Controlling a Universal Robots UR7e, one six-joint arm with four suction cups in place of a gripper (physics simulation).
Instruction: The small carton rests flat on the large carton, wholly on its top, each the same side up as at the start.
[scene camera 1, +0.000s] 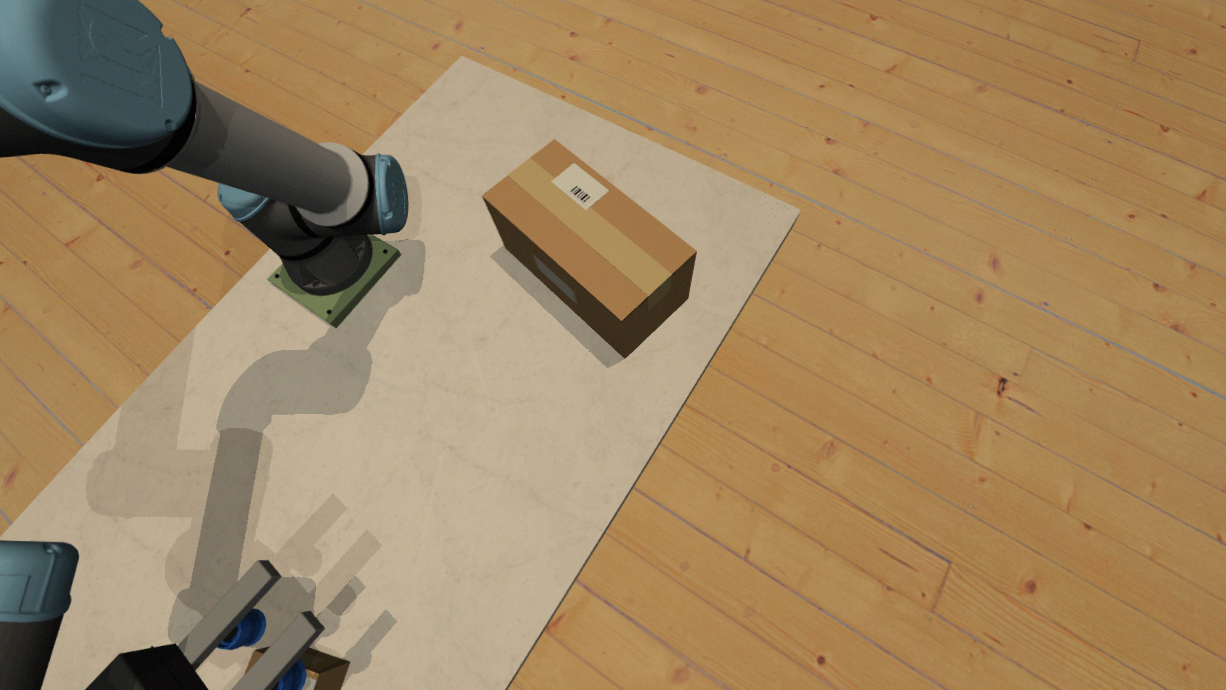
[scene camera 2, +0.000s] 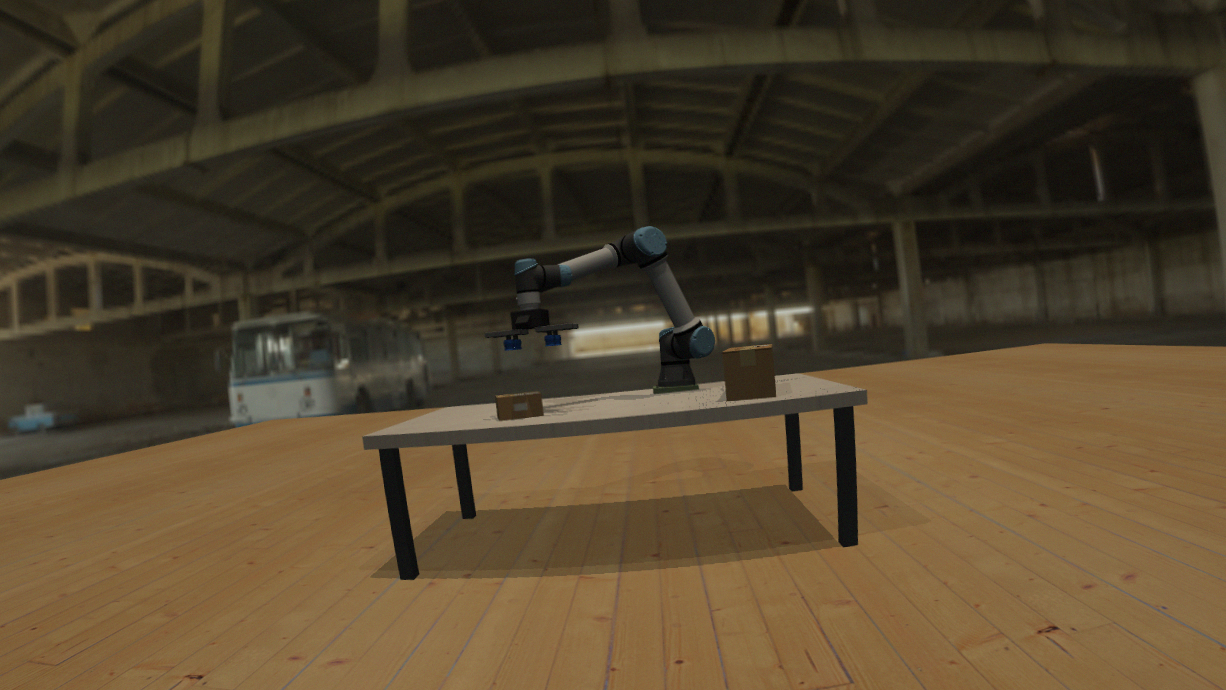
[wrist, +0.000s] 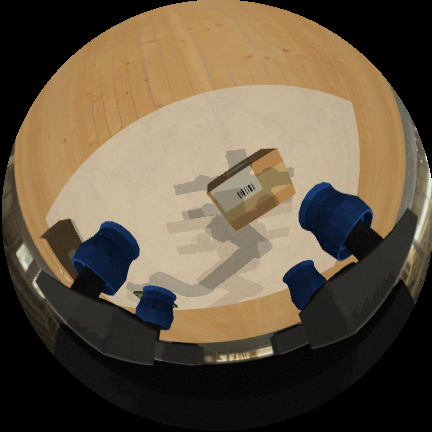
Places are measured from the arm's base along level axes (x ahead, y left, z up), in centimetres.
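Where they show: end effector, tool point: (scene camera 2: 533, 347) (wrist: 223, 267); arm's base, origin of the base link: (scene camera 1: 332, 259) (scene camera 2: 676, 385).
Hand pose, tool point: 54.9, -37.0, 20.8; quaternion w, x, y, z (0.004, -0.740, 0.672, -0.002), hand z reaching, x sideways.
Note:
Things, the pixels of their top centre, and the offset from my tool point, as dx, dy, dz.
- small carton, middle of its top: (wrist: 255, 192) (scene camera 2: 517, 394) +0.4, -7.2, -14.9
- large carton, middle of its top: (scene camera 1: 585, 221) (scene camera 2: 749, 347) (wrist: 60, 267) -18.3, +68.5, -7.1
The small carton (scene camera 1: 331, 673) (scene camera 2: 519, 405) (wrist: 246, 190) lies flat on the table, with a white barcode label facing up in the wrist view. In scene camera 1 it is cut off at the bottom edge and partly hidden by the gripper. The large carton (scene camera 1: 591, 229) (scene camera 2: 748, 373) (wrist: 62, 241) stands apart at the other end of the table, tape and barcode label on top; in the wrist view a blue cup partly hides it. My gripper (scene camera 1: 268, 651) (scene camera 2: 531, 342) (wrist: 225, 267) has four blue suction cups facing down. It hangs well above the small carton, open, touching neither carton.
The table (scene camera 1: 463, 480) (scene camera 2: 617, 425) (wrist: 200, 125) bears both cartons and the arm's green base plate (scene camera 1: 335, 313), which is beside the large carton. The arm reaches from that base along the table. Its shadows fall on the table top and across the small carton.

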